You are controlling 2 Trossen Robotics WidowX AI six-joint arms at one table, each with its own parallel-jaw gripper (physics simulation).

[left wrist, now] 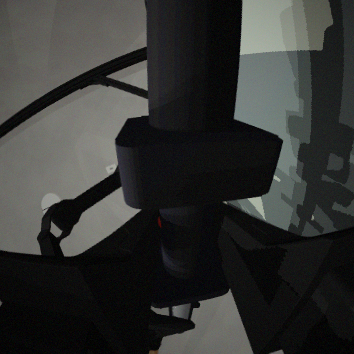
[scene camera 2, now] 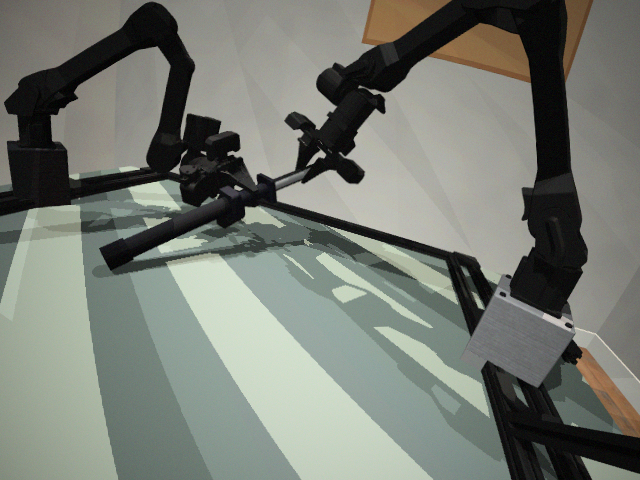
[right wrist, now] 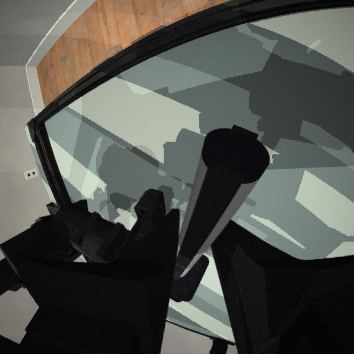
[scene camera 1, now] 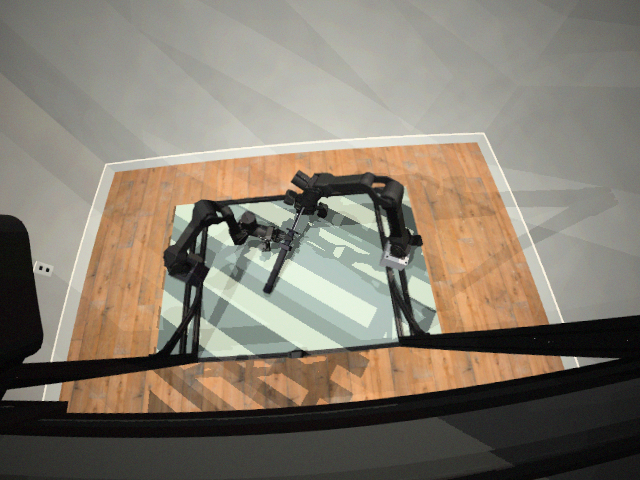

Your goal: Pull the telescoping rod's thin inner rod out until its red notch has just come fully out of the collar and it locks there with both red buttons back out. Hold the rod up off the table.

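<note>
The rod's dark outer tube [scene camera 1: 277, 268] [scene camera 2: 175, 225] [left wrist: 195, 60] slants up off the table, capped end lowest, its shadow beneath. My left gripper [scene camera 1: 287, 236] [scene camera 2: 249, 194] [left wrist: 182, 205] is shut on the collar, between its two square flanges. My right gripper [scene camera 1: 301, 209] [scene camera 2: 302, 174] [right wrist: 193, 215] is shut on the silver inner rod [scene camera 1: 296, 222] [scene camera 2: 289, 179] [left wrist: 181, 311] near its outer end. A bare stretch of inner rod shows between the collar and my right fingers. In the left wrist view a small sliver of one red button [left wrist: 160, 221] shows; the other button and the red notch do not show.
The striped-lit table [scene camera 1: 330, 289] [scene camera 2: 289, 330] lies below, with a black frame rail [scene camera 2: 361, 227] along its far edge. The right arm's silver base block [scene camera 1: 395, 256] [scene camera 2: 519, 335] stands at the right. The left arm's dark base [scene camera 2: 38, 175] stands at the left.
</note>
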